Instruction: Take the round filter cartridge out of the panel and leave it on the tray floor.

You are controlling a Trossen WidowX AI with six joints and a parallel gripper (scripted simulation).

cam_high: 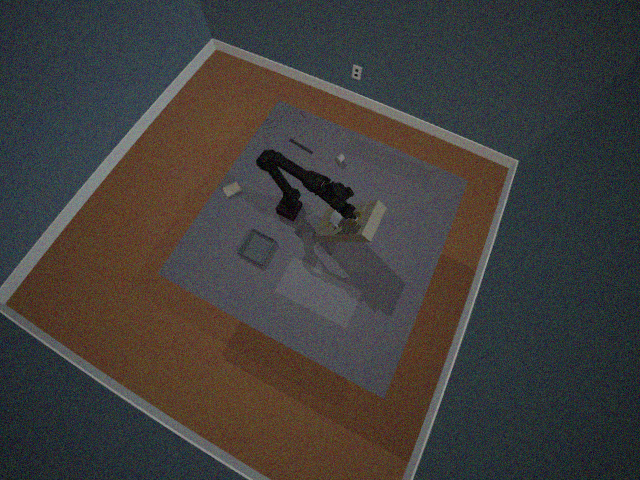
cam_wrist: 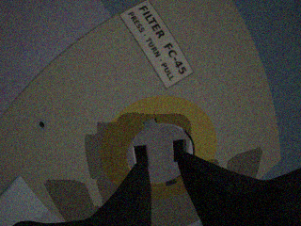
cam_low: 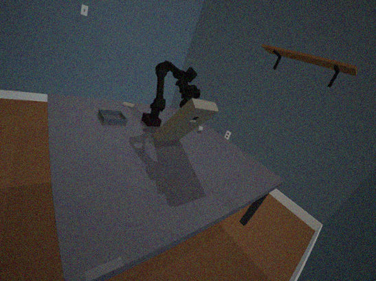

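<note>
Right now my gripper tip is 2 cm short of the white round filter cartridge and 1 cm above it. The rest, counted from my gripper tip: cream service panel: 3 cm behind, 9 cm below; small cream block: 72 cm behind, 3 cm to the right, 26 cm below; dark square tray: 42 cm behind, 27 cm to the right, 26 cm below.
</note>
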